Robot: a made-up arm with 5 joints.
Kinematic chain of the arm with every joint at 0, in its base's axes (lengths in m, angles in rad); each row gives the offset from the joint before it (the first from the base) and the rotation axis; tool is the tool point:
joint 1: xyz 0 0 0.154 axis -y
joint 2: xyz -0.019 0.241 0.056 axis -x
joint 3: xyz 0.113 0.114 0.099 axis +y
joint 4: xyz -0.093 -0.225 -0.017 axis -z
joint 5: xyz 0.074 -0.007 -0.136 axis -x
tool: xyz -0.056 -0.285 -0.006
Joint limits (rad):
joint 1: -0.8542..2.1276
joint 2: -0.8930..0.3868
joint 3: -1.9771..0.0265
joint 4: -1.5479..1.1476
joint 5: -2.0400..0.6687
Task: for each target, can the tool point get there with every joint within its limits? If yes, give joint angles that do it. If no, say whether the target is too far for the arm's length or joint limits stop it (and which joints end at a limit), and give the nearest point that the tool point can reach.
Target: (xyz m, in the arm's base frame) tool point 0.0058 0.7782 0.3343
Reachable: no: joint limits stop it (at a limit: joint 1, joint 2, joint 5) | nearest point 0.0466 0.5010 0.3390 | short by 0.280 m
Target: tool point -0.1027 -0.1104 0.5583
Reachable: yes | joints 1.2795 0.2666 -1.6491 -0.0583 -0.3634
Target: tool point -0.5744 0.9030 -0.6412
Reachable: no: too far | nearest point -0.1473 0.3958 -0.1608 | short by 0.819 m
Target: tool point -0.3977 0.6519 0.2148
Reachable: no: joint limits stop it (at a limit: joint 1, joint 2, joint 3, joint 5) | nearest point -0.2196 0.4361 0.1326 | short by 0.292 m
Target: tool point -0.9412 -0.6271 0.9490
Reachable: no: too far | nearest point -0.3970 -0.0612 0.4893 | short by 0.910 m
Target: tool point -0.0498 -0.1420 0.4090
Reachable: yes | joints 1.7024 0.1076 -0.7900 -0.2330 -0.3043
